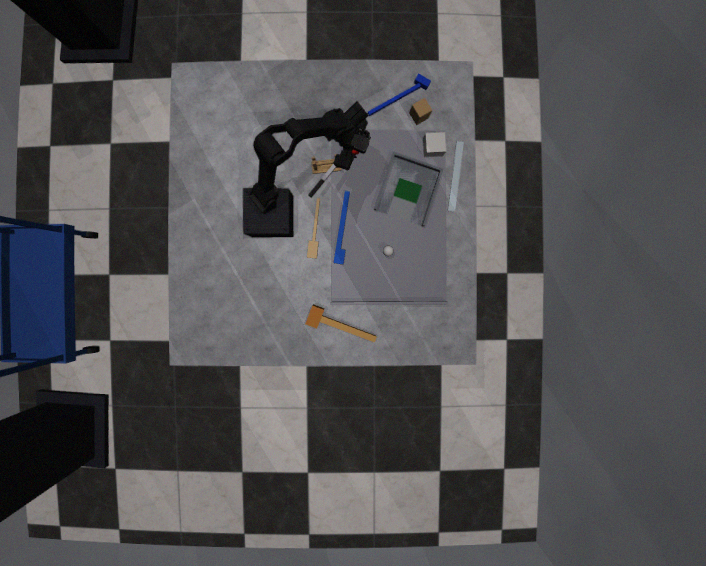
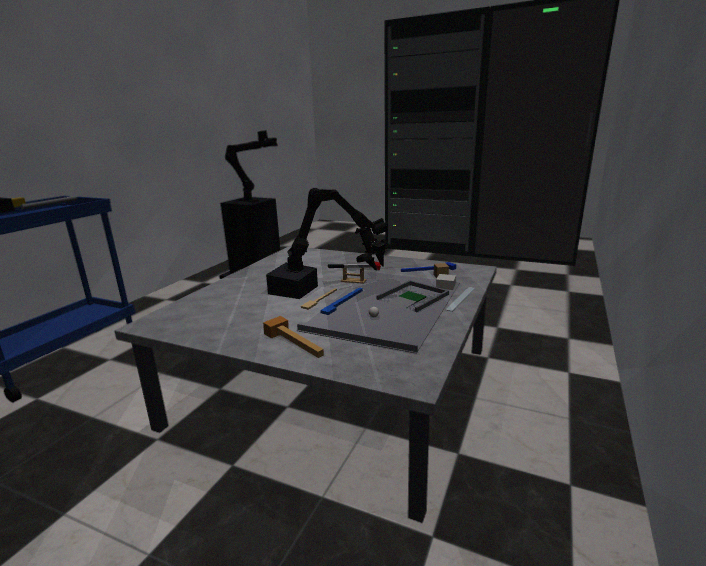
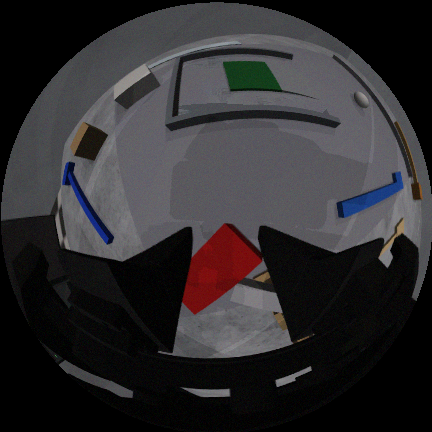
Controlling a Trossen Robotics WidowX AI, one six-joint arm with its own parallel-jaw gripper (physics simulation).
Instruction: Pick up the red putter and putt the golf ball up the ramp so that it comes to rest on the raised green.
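Seen in the pictures: gripper, fingertip midpoint: (image 1: 357, 151) (image 2: 379, 268) (image 3: 225, 232); arm's base, origin of the base link: (image 1: 266, 204) (image 2: 295, 269).
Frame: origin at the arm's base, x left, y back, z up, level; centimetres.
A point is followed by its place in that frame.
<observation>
My gripper (image 1: 354, 151) {x 23.0, y -34.0, z -2.4 cm} (image 2: 377, 264) {x 23.0, y -34.0, z -2.4 cm} (image 3: 225, 232) {x 23.0, y -34.0, z -2.4 cm} is shut on the red head of the putter (image 1: 354, 152) {x 21.9, y -32.6, z -0.7 cm} (image 2: 377, 265) {x 22.1, y -33.2, z -0.7 cm} (image 3: 215, 280) {x 24.3, y -31.6, z -0.6 cm}. It holds the putter above the table, beside the far left corner of the grey board. The pale shaft and black grip stretch back toward the arm's base, over the wooden stand. The white golf ball (image 1: 388, 251) {x -15.4, y -48.0, z -5.4 cm} (image 2: 374, 311) {x -16.5, y -49.0, z -6.4 cm} (image 3: 361, 99) {x -13.3, y -47.3, z -6.6 cm} rests on the grey board (image 1: 412, 283) (image 2: 359, 334), nearer its front edge and apart from the putter. The green (image 1: 407, 190) {x 10.7, y -55.3, z -9.0 cm} (image 2: 412, 295) {x 11.3, y -55.3, z -9.0 cm} (image 3: 252, 76) {x 10.9, y -53.9, z -9.0 cm} lies between dark low walls (image 1: 416, 163) {x 22.1, y -58.5, z -8.5 cm} (image 3: 255, 115) {x 15.0, y -45.3, z -8.9 cm}, open toward the ball's side.
A wooden stand (image 1: 318, 170) {x 17.3, y -18.0, z -8.9 cm} (image 2: 353, 280) {x 18.5, y -21.6, z -8.9 cm} is under the putter. A blue club (image 1: 342, 226) {x -5.7, y -29.0, z -8.2 cm} (image 2: 344, 299) {x -5.7, y -29.4, z -8.6 cm} (image 3: 370, 196) {x 1.1, y -29.8, z -8.2 cm} lies on the board's left side, beside a light wooden tool (image 1: 312, 248) {x -15.2, y -17.0, z -8.8 cm}. An orange mallet (image 1: 347, 328) {x -47.2, y -32.8, z -6.7 cm}, a blue hammer (image 1: 394, 97) {x 49.5, y -48.3, z -8.2 cm}, brown block (image 1: 420, 110) {x 41.9, y -58.4, z -3.9 cm}, white block (image 1: 434, 143) {x 29.2, y -64.8, z -5.1 cm} and pale strip (image 1: 456, 176) {x 17.9, y -75.9, z -9.5 cm} lie around.
</observation>
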